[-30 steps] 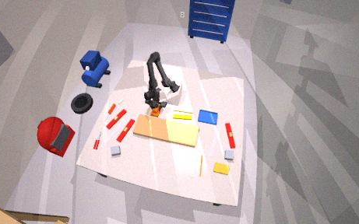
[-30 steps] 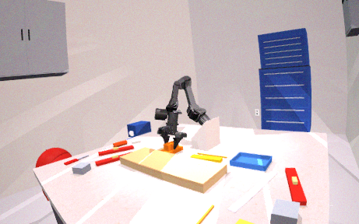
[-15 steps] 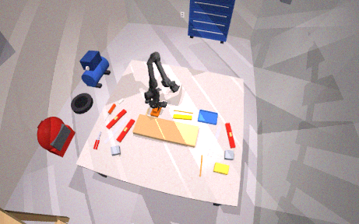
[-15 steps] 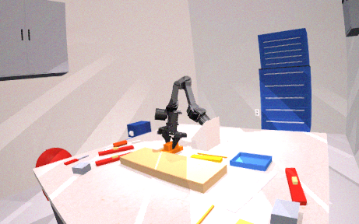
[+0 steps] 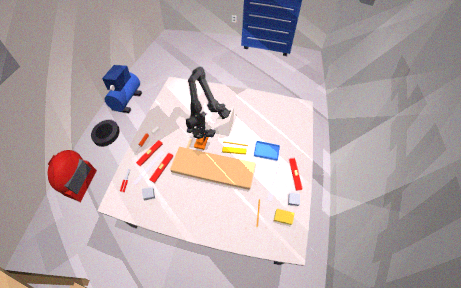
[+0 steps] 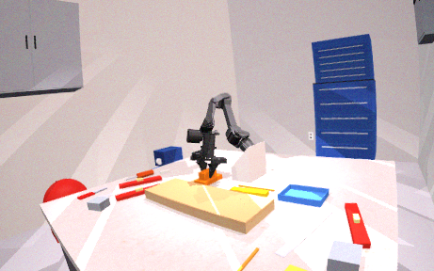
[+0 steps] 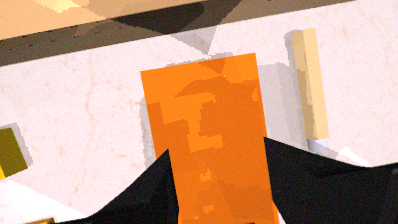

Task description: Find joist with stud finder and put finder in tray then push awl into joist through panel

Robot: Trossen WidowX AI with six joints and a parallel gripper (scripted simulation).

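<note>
My gripper tip is 80 mm to the left of the awl and 30 mm above it. Round my gripper tip: orange stud finder: 20 mm behind, 20 mm above; then blue tray: 440 mm to the left, 90 mm behind, 20 mm below; then yellow bar: 230 mm to the left, 30 mm below, 20 mm behind.
</note>
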